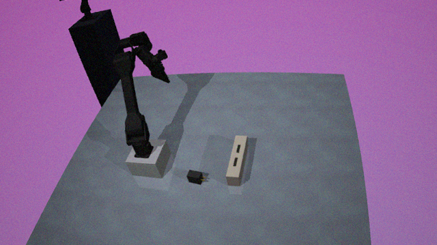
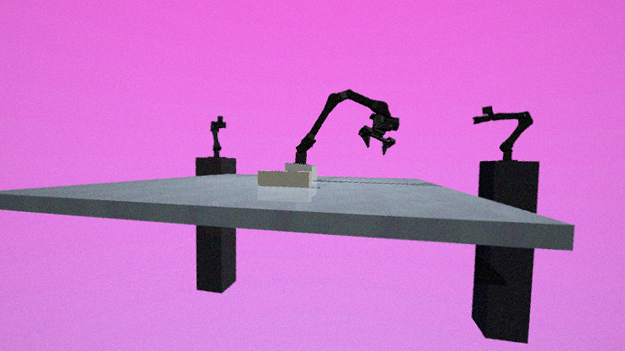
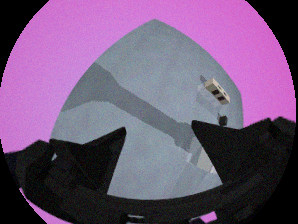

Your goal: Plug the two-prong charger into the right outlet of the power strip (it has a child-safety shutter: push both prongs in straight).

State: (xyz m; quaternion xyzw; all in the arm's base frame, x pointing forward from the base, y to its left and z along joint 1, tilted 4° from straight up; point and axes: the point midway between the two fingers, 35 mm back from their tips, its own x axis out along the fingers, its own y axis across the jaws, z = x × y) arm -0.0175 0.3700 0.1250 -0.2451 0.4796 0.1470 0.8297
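The charger lies 230 mm ahead of my gripper tip, 430 mm to the right of it and 130 mm below it.
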